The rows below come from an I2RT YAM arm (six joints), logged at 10 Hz.
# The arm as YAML. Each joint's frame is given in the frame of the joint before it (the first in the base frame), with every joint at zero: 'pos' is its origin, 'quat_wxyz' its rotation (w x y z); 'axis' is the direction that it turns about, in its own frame. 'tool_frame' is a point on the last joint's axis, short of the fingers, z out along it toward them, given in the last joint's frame.
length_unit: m
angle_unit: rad
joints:
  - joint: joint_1
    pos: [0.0, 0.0, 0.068]
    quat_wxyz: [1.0, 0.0, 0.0, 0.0]
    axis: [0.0, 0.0, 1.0]
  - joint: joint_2
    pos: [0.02, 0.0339, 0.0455]
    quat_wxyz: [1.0, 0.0, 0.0, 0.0]
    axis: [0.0, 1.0, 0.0]
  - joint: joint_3
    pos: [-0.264, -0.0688, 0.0]
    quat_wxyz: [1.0, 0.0, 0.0, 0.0]
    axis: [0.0, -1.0, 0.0]
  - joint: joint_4
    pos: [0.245, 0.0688, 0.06]
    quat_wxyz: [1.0, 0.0, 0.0, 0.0]
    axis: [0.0, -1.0, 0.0]
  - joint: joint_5
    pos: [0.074, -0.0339, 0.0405]
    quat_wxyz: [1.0, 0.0, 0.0, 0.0]
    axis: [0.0, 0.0, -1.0]
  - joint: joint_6
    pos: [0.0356, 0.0, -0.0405]
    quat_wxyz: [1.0, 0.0, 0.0, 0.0]
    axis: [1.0, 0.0, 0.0]
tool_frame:
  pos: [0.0, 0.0, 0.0]
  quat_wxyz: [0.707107, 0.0, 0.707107, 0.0]
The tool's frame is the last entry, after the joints.
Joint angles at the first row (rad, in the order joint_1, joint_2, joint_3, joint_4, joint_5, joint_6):
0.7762 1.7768 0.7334 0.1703 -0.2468 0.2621
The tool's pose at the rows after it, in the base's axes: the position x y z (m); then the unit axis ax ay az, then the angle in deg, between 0 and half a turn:
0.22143 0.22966 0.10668 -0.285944 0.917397 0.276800 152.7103
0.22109 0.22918 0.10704 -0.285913 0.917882 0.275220 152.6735
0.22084 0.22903 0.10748 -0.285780 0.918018 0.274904 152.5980
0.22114 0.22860 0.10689 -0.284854 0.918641 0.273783 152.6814
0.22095 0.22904 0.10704 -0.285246 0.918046 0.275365 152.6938
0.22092 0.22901 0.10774 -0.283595 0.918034 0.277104 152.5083
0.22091 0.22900 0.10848 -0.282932 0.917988 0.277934 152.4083
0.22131 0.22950 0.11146 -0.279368 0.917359 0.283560 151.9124
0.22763 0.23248 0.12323 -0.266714 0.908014 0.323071 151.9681
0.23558 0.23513 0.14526 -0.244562 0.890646 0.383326 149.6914
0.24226 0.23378 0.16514 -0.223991 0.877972 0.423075 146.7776
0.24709 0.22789 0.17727 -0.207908 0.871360 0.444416 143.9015
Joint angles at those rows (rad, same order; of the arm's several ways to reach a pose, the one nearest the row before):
0.7762 1.7789 0.7336 0.1703 -0.2484 0.2624
0.7762 1.7758 0.7322 0.1672 -0.2454 0.2615
0.7766 1.7733 0.7313 0.1665 -0.2439 0.2618
0.7750 1.7750 0.7312 0.1657 -0.2431 0.2618
0.7762 1.7751 0.7314 0.1674 -0.2454 0.2629
0.7762 1.7725 0.7299 0.1714 -0.2454 0.2669
0.7762 1.7699 0.7298 0.1715 -0.2454 0.2685
0.7762 1.7618 0.7302 0.1776 -0.2476 0.2781
0.7623 1.7471 0.7545 0.1872 -0.3125 0.3176
0.7446 1.7089 0.7727 0.2480 -0.3815 0.3906
0.7254 1.6704 0.7835 0.3001 -0.4100 0.4478
0.7022 1.6397 0.7771 0.3471 -0.4163 0.4786

